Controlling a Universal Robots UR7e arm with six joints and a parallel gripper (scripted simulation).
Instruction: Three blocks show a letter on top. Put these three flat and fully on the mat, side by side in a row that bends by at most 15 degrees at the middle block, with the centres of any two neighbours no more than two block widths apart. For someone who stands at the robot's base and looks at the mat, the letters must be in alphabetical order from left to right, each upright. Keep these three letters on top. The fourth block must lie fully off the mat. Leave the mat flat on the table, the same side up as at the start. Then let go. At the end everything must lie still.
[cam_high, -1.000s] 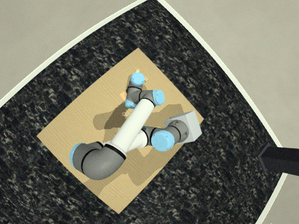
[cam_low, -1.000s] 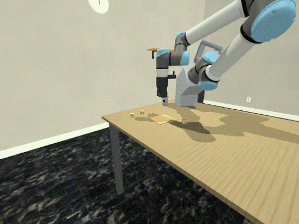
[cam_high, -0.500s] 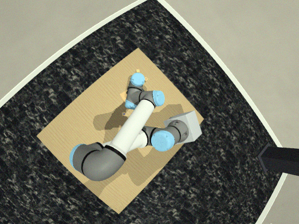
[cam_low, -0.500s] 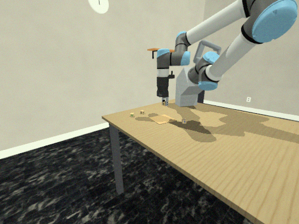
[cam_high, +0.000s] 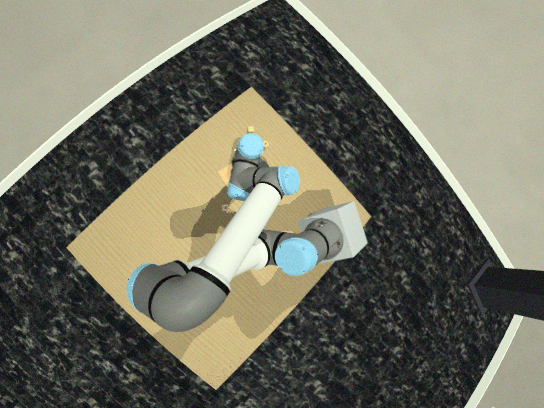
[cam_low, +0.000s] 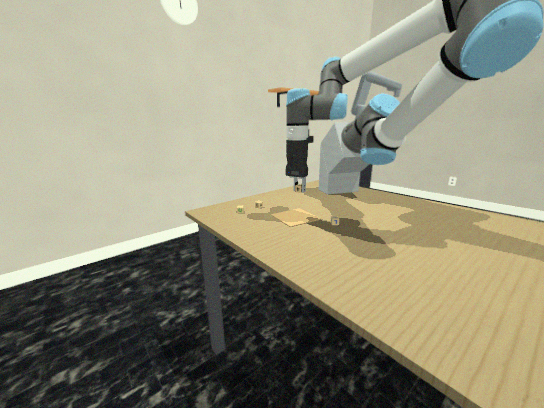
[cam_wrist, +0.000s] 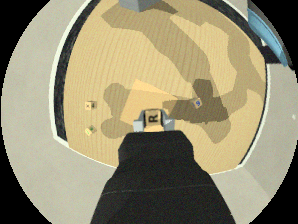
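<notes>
Right now the mat is 120 mm below my hand, 10 mm to the right of it and 10 mm ahead of it.
</notes>
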